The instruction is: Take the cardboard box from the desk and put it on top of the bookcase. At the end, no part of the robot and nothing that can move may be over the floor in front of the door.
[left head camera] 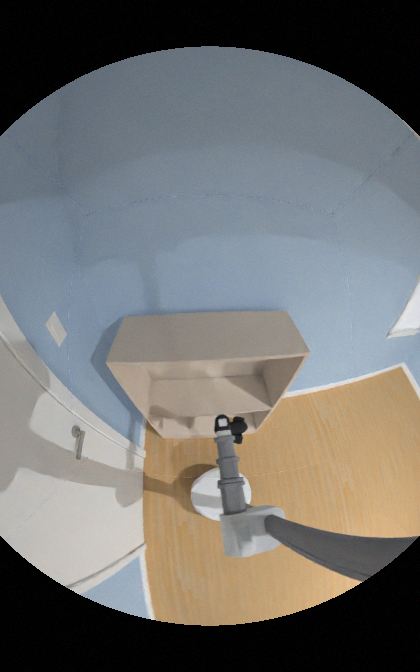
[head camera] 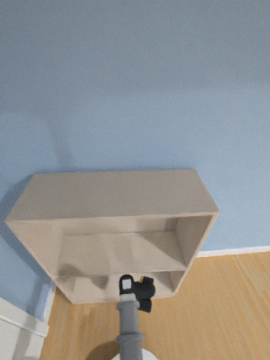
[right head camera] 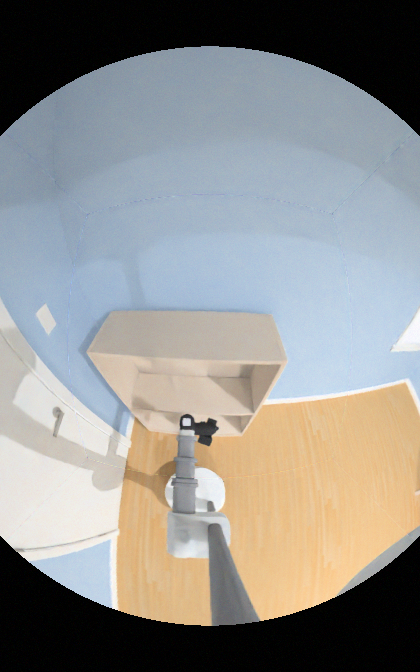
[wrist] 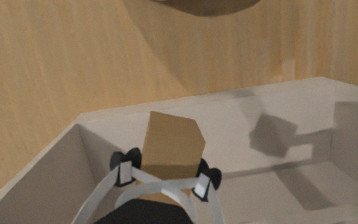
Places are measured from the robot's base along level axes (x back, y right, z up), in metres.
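Pixels of known places: gripper, fingertip midpoint: point(wrist: 166, 166).
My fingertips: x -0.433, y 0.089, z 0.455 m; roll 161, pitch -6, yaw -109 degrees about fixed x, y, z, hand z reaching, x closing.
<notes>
Behind a point stands the place of what it marks.
The cardboard box point(wrist: 172, 142) {z 0.502, x -0.382, y 0.075 m} stands out past the fingertips in the wrist view, with a finger against each side. My gripper point(wrist: 166, 166) {z 0.455, x -0.433, y 0.089 m} is shut on it. The beige bookcase point(head camera: 115, 195) {z 1.033, x -0.599, y -0.026 m} point(left head camera: 210, 337) point(right head camera: 190, 335) point(wrist: 60, 162) {z 0.211, x -0.522, y 0.353 m} stands against the blue wall; no object shows on its top board. In the head views my dark wrist point(head camera: 145, 289) {z 0.776, x -0.320, y 0.073 m} point(left head camera: 236, 426) point(right head camera: 204, 427) is in front of the bookcase's lower part, below its top board, and hides most or all of the box. The desk cannot be made out.
The white door point(left head camera: 55, 510) point(right head camera: 45, 485) is in the left wall, beside the bookcase. A round white base point(left head camera: 205, 495) point(right head camera: 182, 492) shows under my arm point(left head camera: 229, 470) point(right head camera: 185, 470) on the wooden floor point(left head camera: 320, 465) point(right head camera: 310, 465), right of the door. A grey edge point(right head camera: 385, 565) shows at lower right.
</notes>
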